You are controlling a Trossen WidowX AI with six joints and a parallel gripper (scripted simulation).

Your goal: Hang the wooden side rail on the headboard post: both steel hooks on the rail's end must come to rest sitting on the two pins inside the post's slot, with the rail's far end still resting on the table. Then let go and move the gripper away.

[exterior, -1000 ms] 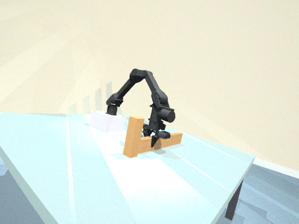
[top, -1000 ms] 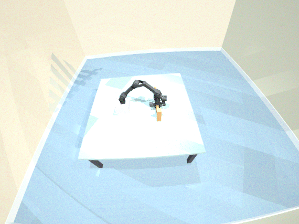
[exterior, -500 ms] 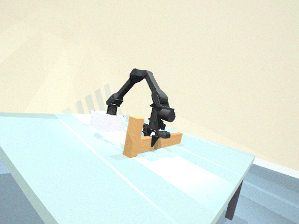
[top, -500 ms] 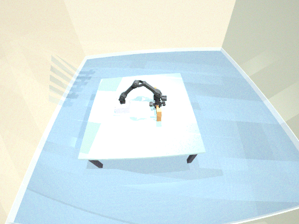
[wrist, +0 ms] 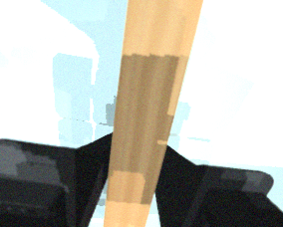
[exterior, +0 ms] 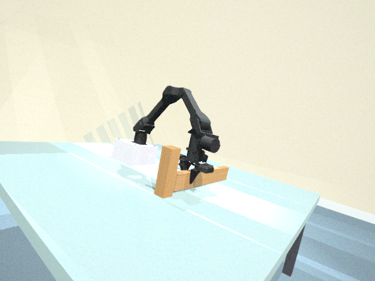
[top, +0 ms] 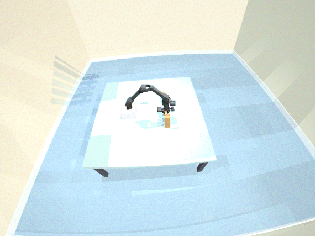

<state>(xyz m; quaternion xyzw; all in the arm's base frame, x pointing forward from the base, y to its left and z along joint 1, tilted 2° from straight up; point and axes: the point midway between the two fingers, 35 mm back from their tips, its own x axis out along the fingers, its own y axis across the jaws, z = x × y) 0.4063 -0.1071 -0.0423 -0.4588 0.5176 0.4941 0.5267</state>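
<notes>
My gripper tip is now 150 mm to the left of the wooden headboard post, 60 mm below it and 10 mm past it.
</notes>
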